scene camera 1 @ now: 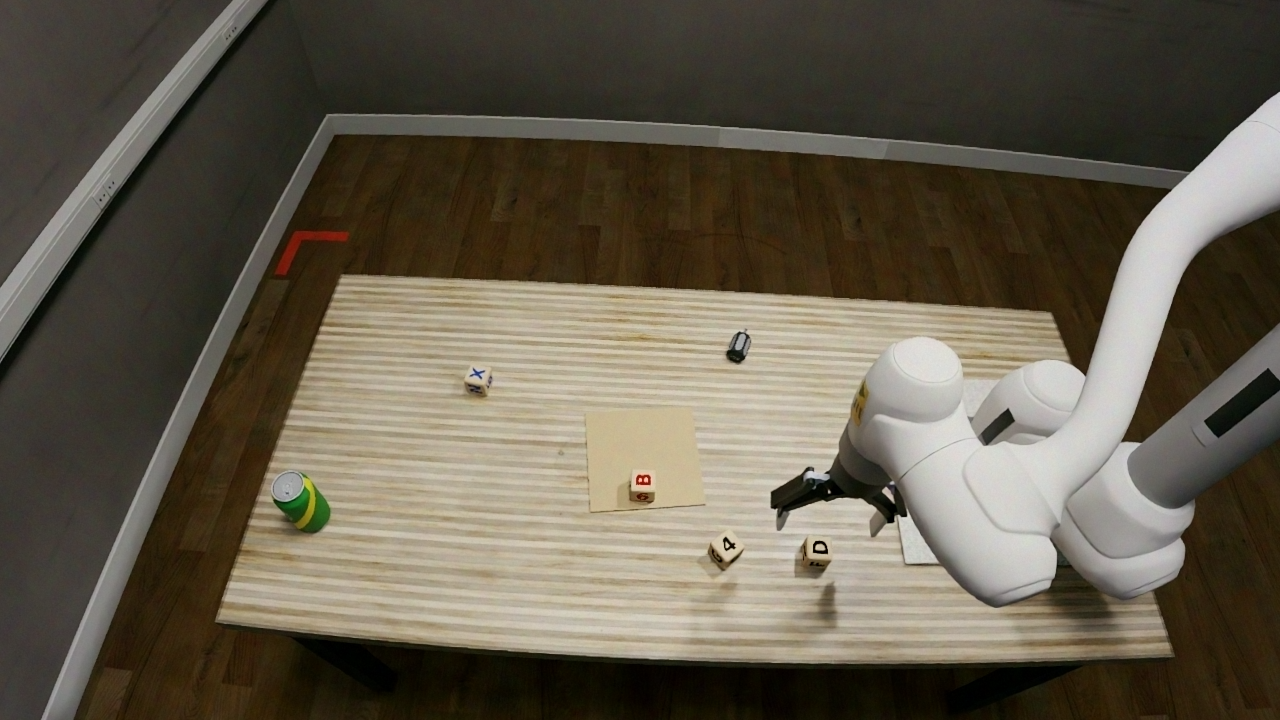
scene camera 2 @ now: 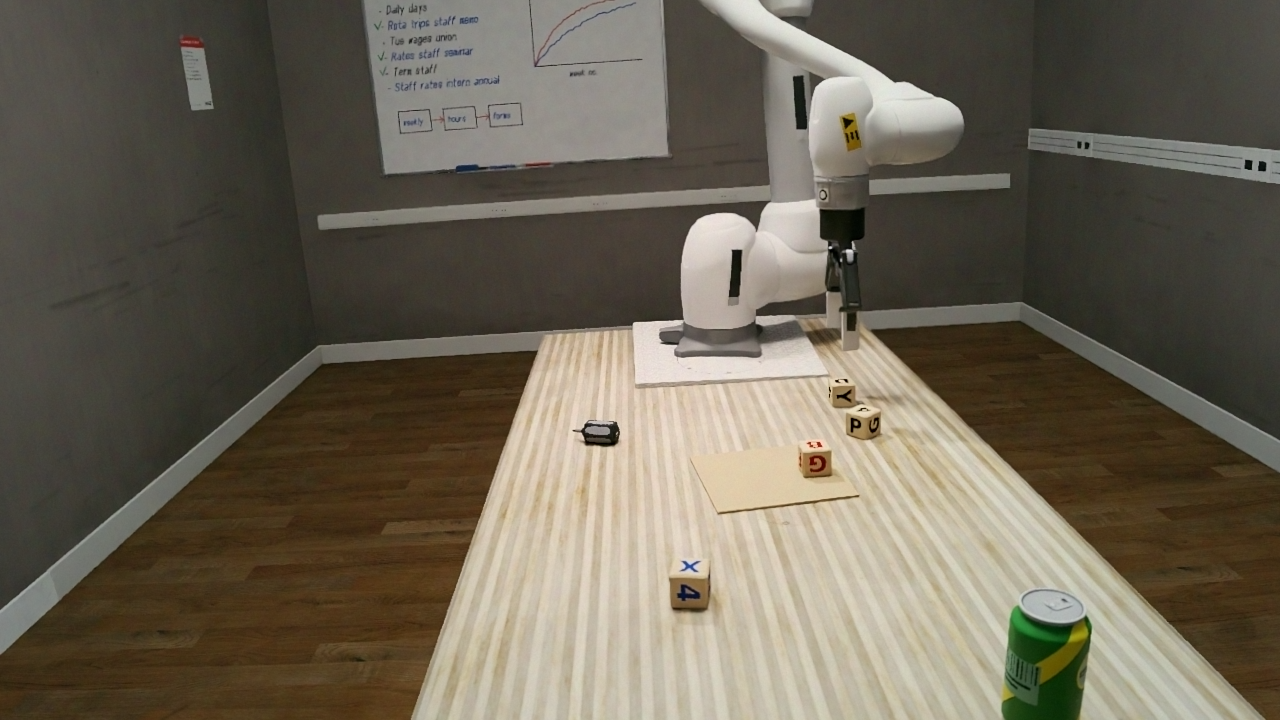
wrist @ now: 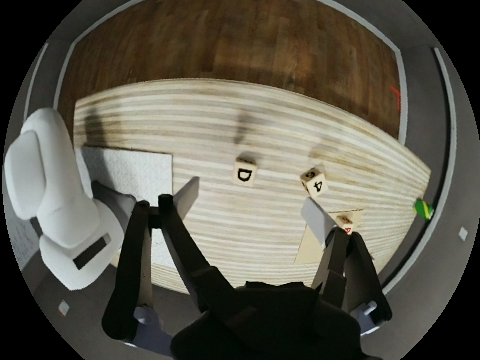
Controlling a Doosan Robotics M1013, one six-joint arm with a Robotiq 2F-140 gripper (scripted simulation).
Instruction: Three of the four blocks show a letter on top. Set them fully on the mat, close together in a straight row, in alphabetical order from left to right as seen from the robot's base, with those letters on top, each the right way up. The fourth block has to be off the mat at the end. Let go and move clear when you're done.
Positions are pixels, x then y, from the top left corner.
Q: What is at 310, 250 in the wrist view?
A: A tan mat.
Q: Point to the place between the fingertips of the gripper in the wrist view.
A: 254, 197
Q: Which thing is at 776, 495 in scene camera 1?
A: The gripper.
